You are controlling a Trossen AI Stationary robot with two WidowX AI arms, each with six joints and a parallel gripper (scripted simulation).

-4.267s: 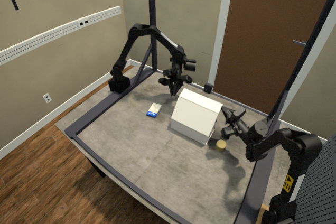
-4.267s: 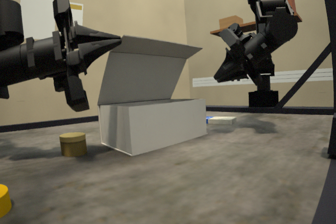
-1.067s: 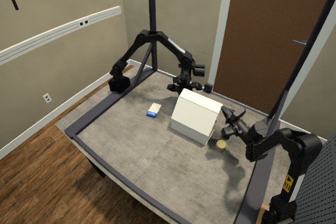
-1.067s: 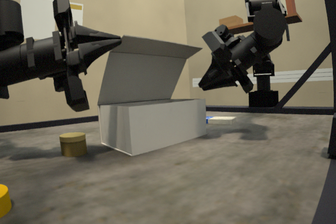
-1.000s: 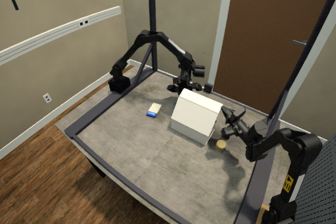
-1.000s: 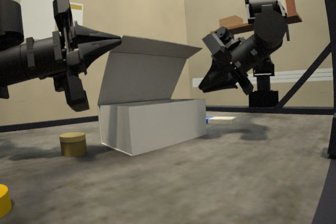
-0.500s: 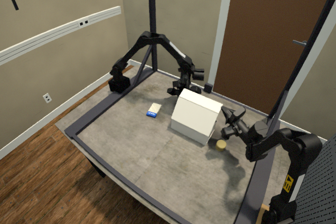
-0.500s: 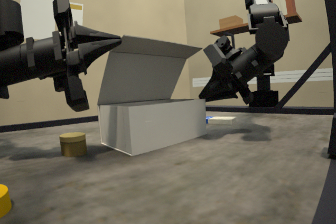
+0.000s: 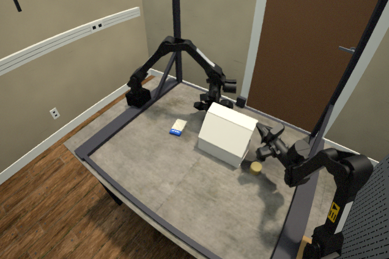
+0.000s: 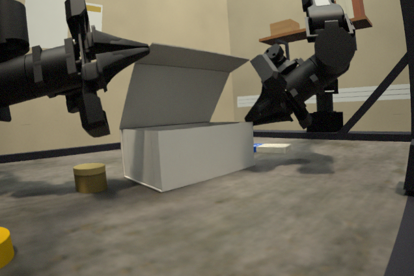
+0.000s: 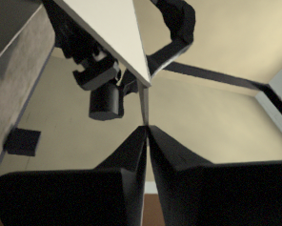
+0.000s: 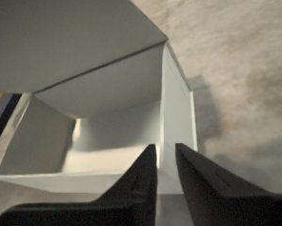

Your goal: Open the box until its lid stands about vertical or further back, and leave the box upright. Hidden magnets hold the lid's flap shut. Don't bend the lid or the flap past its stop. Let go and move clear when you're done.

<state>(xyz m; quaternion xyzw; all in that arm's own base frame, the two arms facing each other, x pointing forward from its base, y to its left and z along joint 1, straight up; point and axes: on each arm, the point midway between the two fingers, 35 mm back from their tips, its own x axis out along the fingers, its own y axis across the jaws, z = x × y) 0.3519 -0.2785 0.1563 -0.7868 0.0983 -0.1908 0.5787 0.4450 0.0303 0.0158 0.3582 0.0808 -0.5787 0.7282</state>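
The flap is 130 mm to the right of my left hand and 30 mm ahead of it. From my left hand the other things lie so: box: 120 mm to the right, 70 mm below, 60 mm ahead.
My right hand is 40 mm short of the box, 120 mm to the right of it and 20 mm below it. The rest, counted from my right hand: flap (10 mm ahead, 120 mm to the left, 90 mm above).
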